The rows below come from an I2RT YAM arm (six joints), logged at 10 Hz.
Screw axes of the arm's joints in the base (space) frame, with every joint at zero. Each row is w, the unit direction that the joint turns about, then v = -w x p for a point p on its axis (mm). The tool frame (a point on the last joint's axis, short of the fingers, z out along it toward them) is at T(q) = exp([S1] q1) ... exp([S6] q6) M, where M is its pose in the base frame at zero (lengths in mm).
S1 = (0, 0, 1, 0.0, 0.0, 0.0)
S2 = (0, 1, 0, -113.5, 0.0, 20.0)
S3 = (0, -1, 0, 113.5, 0.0, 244.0)
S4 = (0, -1, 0, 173.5, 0.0, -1.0)
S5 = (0, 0, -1, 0.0, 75.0, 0.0)
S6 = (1, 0, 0, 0.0, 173.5, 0.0)
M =
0 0 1 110.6
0 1 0 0.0
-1 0 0 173.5
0 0 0 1
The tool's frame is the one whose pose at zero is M.
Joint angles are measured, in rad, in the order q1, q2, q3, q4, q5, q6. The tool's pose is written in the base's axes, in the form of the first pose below.
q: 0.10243 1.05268 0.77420 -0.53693 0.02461 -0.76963
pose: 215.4 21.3 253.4 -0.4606 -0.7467 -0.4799 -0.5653 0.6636 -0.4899
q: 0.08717 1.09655 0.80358 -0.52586 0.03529 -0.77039
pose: 225.4 18.4 255.0 -0.4783 -0.7404 -0.4723 -0.5519 0.6717 -0.4942
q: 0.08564 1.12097 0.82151 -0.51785 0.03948 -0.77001
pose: 231.2 18.4 256.4 -0.4809 -0.7394 -0.4711 -0.5479 0.6729 -0.4970
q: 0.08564 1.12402 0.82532 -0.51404 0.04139 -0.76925
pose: 232.3 18.5 257.3 -0.4801 -0.7388 -0.4730 -0.5443 0.6737 -0.4998
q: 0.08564 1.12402 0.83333 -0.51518 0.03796 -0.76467
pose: 233.0 18.6 259.8 -0.4776 -0.7354 -0.4807 -0.5404 0.6773 -0.4992
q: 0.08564 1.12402 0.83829 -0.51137 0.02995 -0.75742
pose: 233.7 19.0 261.7 -0.4734 -0.7299 -0.4930 -0.5366 0.6829 -0.4957
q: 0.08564 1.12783 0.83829 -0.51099 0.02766 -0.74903
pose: 234.3 19.1 260.9 -0.4785 -0.7243 -0.4964 -0.5355 0.6888 -0.4887
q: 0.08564 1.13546 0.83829 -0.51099 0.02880 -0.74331
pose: 235.4 19.2 259.3 -0.4859 -0.7207 -0.4945 -0.5358 0.6926 -0.4828
